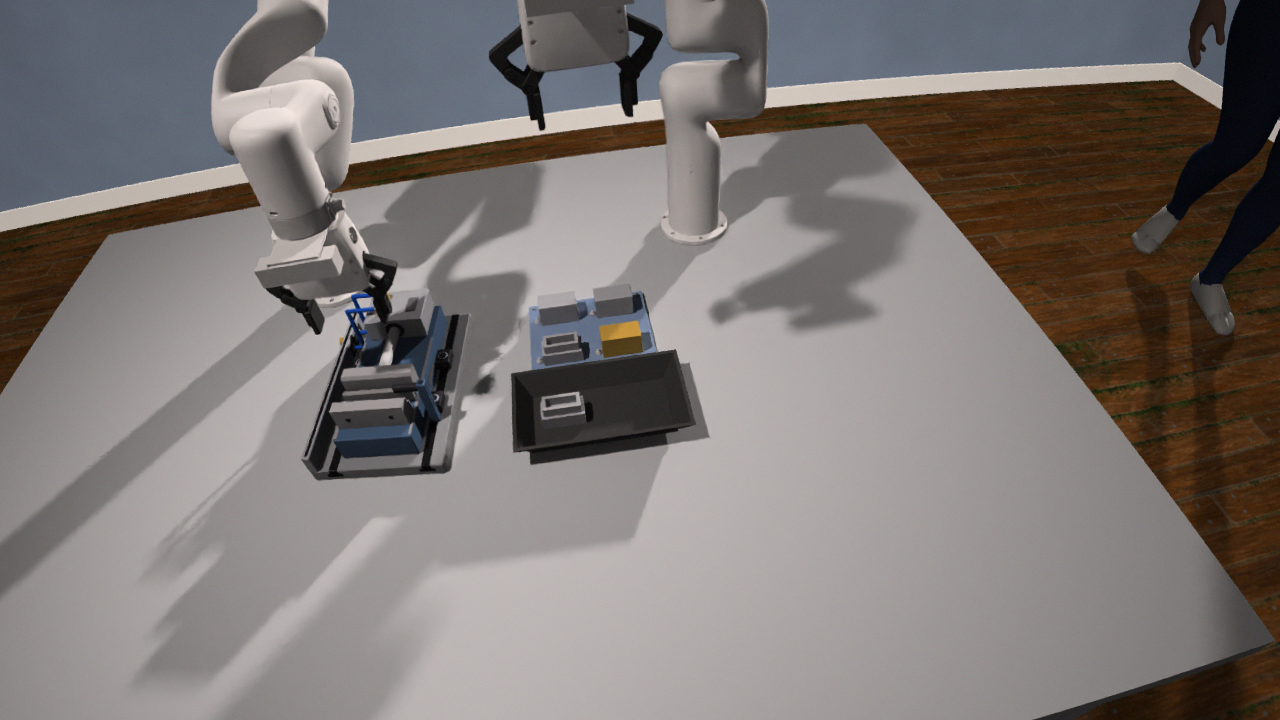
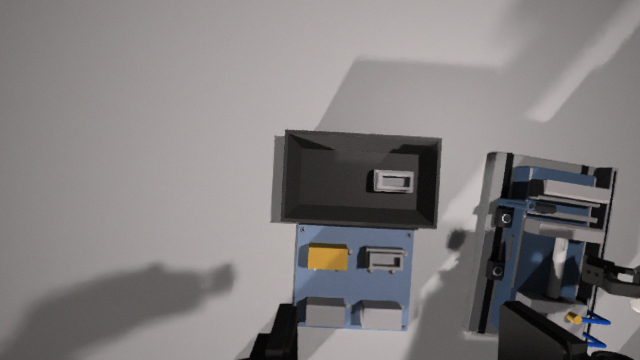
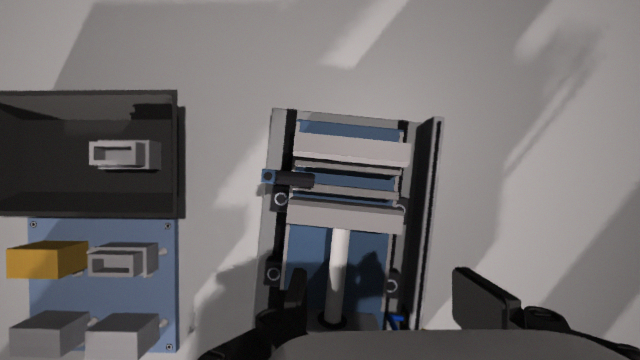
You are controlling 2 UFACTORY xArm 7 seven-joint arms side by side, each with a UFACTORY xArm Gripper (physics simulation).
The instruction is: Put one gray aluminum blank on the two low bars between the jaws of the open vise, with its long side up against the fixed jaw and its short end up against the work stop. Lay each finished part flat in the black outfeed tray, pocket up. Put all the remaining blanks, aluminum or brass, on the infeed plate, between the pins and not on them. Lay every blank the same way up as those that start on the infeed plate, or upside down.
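Places are measured from the left arm's base along level axes (x ahead, y left, z up), in centimetres.
Where they show: left gripper, fingertip midpoint: (image 1: 584,118) (image 2: 398,337); right gripper, fingertip midpoint: (image 1: 353,322) (image 2: 618,267) (image 3: 379,292); left arm's base, link origin: (image 1: 693,225).
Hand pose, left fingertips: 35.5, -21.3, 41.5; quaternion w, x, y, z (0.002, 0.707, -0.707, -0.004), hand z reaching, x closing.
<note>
Things, the pixels of their top centre, and the offset from my left fingertips, as dx, dy, dz. "pt": a spot on its surface instead.
- vise's fixed jaw, top centre: (image 3: 352,149) (image 1: 366,404) (image 2: 579,191) +4.4, -33.5, -31.9
- dark work stop, top centre: (image 3: 294,178) (image 1: 404,384) (image 2: 545,208) +2.1, -28.4, -31.9
- infeed plate, top centre: (image 1: 590,333) (image 2: 353,278) (image 3: 100,285) -10.3, -2.2, -40.7
- brass blank, top centre: (image 1: 620,330) (image 2: 327,258) (image 3: 31,264) -6.1, +2.1, -37.1
- gray pocketed part, top centre: (image 1: 560,339) (image 3: 110,265) (image 2: 386,261) -6.6, -6.9, -37.2
- black tray, surface spot: (image 1: 669,394) pt +5.8, +6.8, -39.7
- vise's screw, surface spot: (image 3: 338,275) pt -6.8, -31.9, -32.9
- gray block, top centre: (image 1: 396,305) (image 2: 555,325) -14.8, -30.6, -31.9
- raised rail, surface spot: (image 3: 429,210) pt -1.8, -42.0, -36.5
The vise's fixed jaw (image 1: 368,412) (image 3: 350,149) and moving jaw (image 1: 380,377) (image 3: 345,217) stand apart. Two low bars (image 3: 345,191) show between them with no blank on them; the dark work stop (image 3: 295,179) reaches over their left end. The infeed plate (image 2: 355,286) holds two gray blanks (image 2: 325,312) (image 2: 382,316), a brass blank (image 2: 327,257) and a gray pocketed part (image 3: 150,255), pocket up. Another pocketed part (image 1: 563,415) (image 3: 150,154) lies flat, pocket up, in the black tray (image 1: 669,394). My left gripper (image 1: 584,120) is open, high behind the plate. My right gripper (image 1: 350,324) (image 3: 379,292) is open above the vise's rear end.
The vise's screw (image 3: 338,275) runs back to a gray block (image 1: 411,313). Blue hoses (image 1: 358,313) rise beside it, near my right gripper. A raised rail (image 3: 429,210) edges the vise base. The tray's high walls adjoin the plate. A person (image 1: 1239,161) stands beyond the table.
</note>
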